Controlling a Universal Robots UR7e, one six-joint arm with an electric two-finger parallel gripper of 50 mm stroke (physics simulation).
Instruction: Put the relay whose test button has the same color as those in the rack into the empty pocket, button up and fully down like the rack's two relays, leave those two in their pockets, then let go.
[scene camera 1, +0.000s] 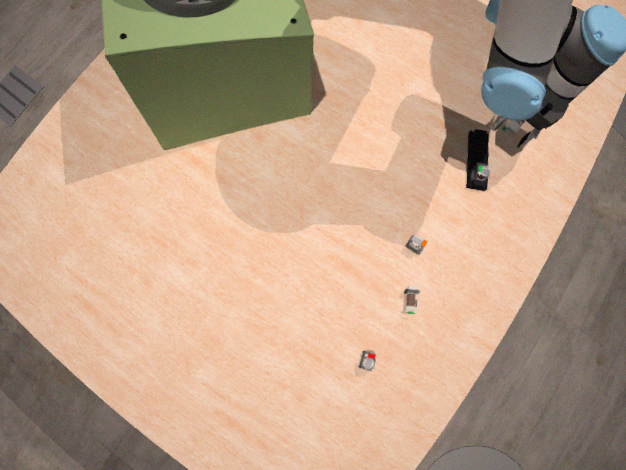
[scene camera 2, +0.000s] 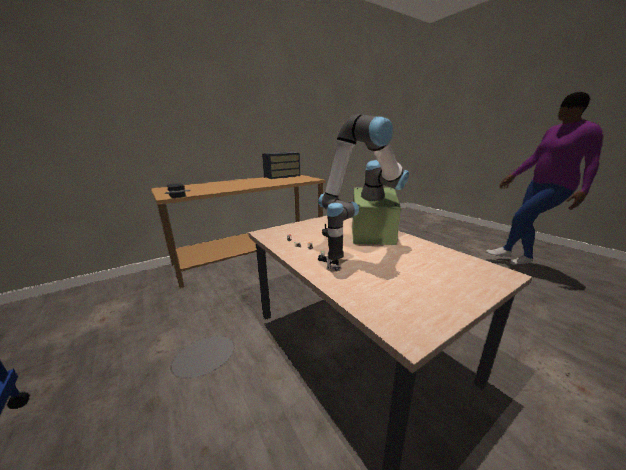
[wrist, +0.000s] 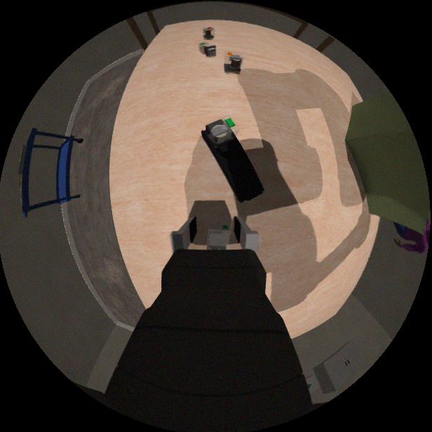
I see my gripper (wrist: 215, 224) and a black rack (wrist: 233, 160).
